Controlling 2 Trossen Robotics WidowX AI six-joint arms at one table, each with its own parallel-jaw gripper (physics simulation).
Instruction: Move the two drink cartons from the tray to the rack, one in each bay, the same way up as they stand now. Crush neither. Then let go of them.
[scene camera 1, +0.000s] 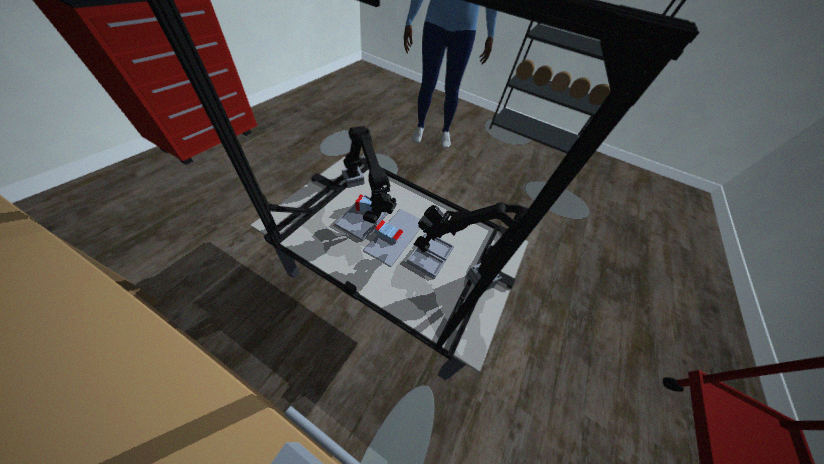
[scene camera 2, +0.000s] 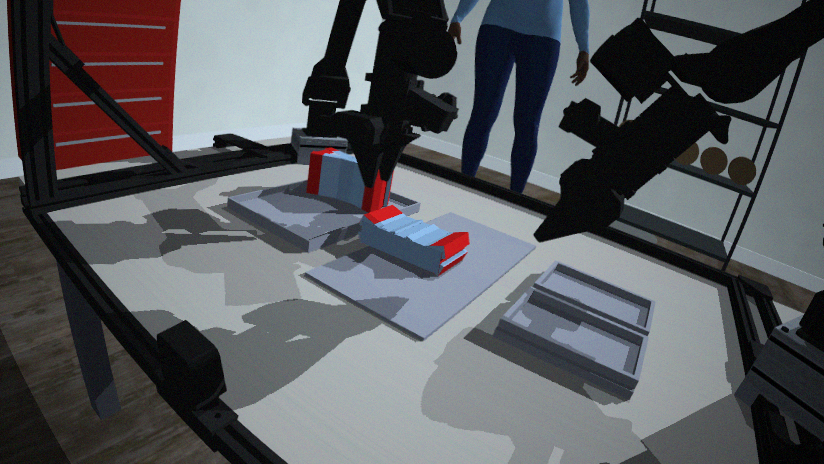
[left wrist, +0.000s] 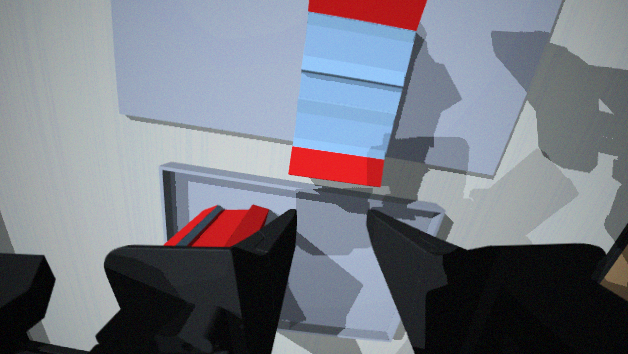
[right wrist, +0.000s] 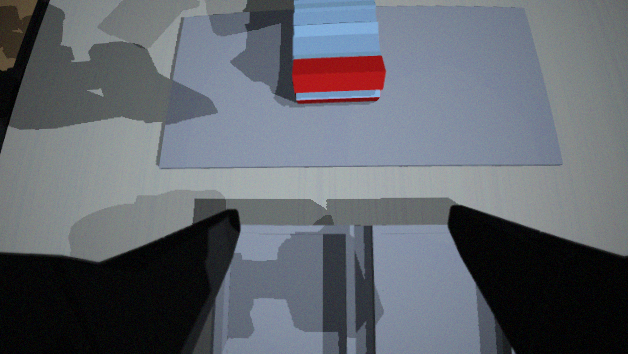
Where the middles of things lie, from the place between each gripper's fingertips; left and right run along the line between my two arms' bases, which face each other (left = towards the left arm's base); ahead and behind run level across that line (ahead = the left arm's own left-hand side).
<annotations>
I see my right gripper 13 cm to the right of the grey mat (scene camera 2: 415, 300), 10 cm above it and 1 cm past it. The rest, counted from my right hand: grey tray (scene camera 2: 309, 221) (33 cm to the left, 9 cm below, 5 cm behind).
Now: left hand 40 mm short of the grey mat, 100 mm to the left of it and 70 mm above it. The rest, counted from my left hand: grey tray 100 mm to the left, 70 mm below.
</annotations>
